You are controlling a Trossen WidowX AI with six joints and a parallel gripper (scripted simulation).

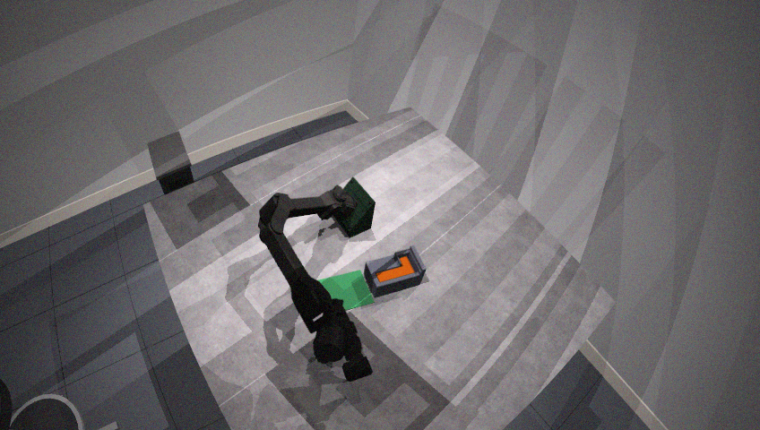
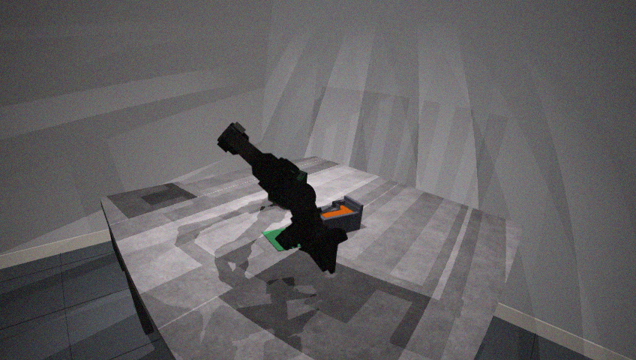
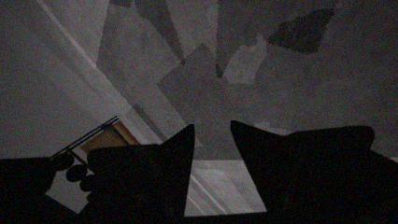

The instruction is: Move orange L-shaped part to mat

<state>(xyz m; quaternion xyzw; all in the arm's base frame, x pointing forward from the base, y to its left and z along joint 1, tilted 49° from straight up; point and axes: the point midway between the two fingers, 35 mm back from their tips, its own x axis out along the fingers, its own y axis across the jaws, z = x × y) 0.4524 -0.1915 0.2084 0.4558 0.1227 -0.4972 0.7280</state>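
Now: the orange L-shaped part 200 mm behind my gripper tip and 280 mm to the left of it. Round my gripper tip: green mat (240 mm behind, 120 mm to the left, 70 mm below).
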